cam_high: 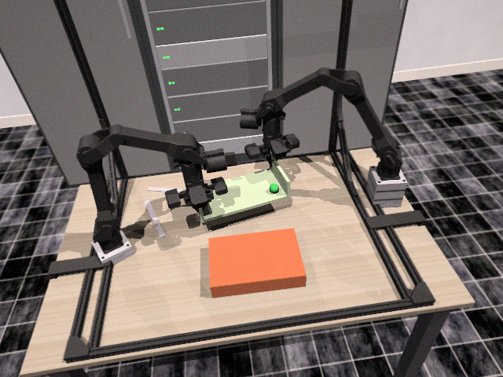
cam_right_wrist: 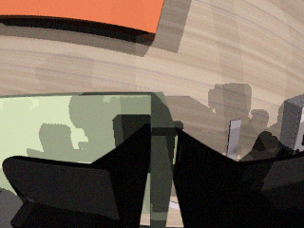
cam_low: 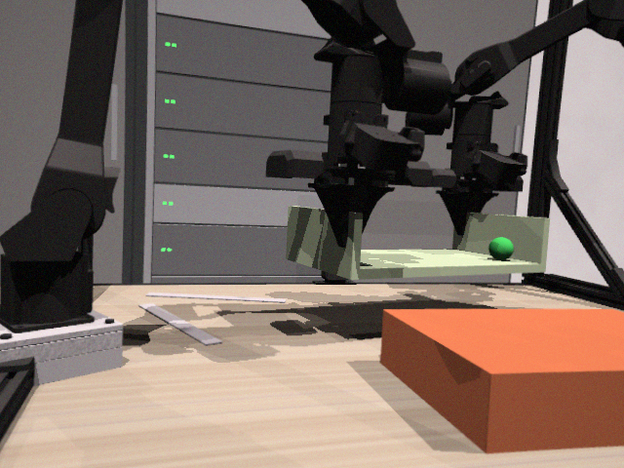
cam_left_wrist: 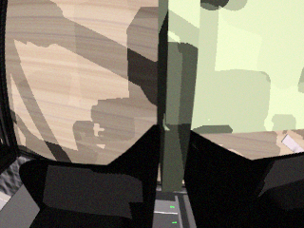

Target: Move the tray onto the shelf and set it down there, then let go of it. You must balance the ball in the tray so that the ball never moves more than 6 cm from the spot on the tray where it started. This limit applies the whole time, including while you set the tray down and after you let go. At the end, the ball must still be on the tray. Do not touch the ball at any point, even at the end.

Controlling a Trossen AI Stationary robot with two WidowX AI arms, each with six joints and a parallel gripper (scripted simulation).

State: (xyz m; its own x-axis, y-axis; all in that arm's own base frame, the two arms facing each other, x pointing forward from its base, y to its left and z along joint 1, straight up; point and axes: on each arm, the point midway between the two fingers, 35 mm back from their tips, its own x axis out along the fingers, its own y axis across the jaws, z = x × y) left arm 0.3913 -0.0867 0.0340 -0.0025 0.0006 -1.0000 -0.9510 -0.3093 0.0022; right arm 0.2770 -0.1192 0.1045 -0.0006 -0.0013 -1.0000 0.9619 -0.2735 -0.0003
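The green ball lies 11 cm ahead of my left hand, 4 cm below it and 3 cm to the right of it. From my left hand the other things lie so: shelf 34 cm ahead, 15 cm to the right, 10 cm below; pale green tray 14 cm to the right, 8 cm ahead, 5 cm below.
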